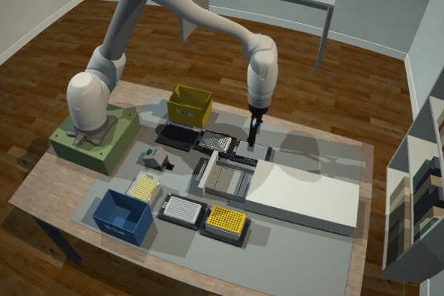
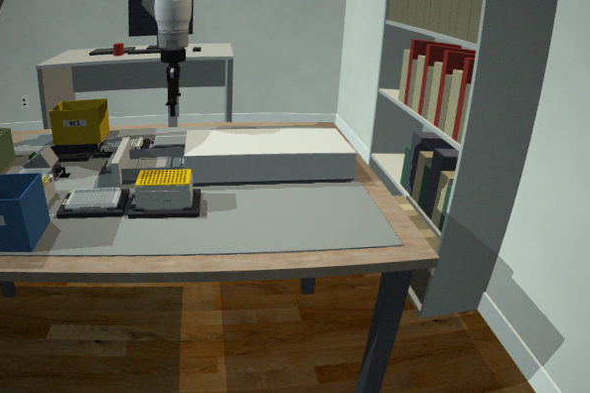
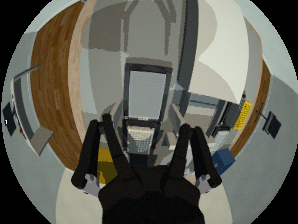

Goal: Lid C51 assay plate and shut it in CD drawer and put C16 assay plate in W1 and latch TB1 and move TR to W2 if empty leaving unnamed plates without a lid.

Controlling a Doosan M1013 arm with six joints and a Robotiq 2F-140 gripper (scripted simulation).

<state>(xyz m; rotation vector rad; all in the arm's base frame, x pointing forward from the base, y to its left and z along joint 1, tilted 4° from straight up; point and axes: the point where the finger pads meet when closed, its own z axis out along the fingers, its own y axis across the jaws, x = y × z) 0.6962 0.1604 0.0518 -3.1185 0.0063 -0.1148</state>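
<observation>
Now: the grey plate lid 8 cm below my hand. The rest, counted from my hand: cooler CD 12 cm ahead, 18 cm to the right, 8 cm below; then black plate 9 cm below; then cooler drawer 1 cm behind, 18 cm to the right, 8 cm below.
</observation>
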